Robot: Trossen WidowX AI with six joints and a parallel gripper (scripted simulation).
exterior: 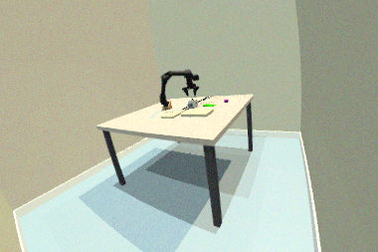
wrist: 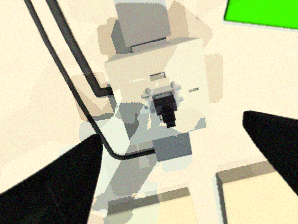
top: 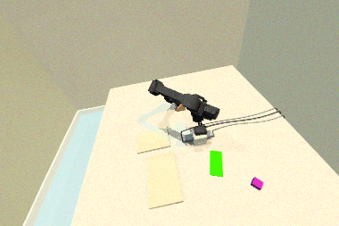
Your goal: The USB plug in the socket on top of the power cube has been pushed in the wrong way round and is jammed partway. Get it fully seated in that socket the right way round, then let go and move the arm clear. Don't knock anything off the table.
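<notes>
The dark USB plug is 3 cm below my gripper tip. From my gripper tip the other things lie so: green flat block (17 cm ahead, 3 cm to the left, 12 cm below); USB socket (1 cm to the left, 5 cm below); magenta block (33 cm ahead, 16 cm to the left, 11 cm below).
</notes>
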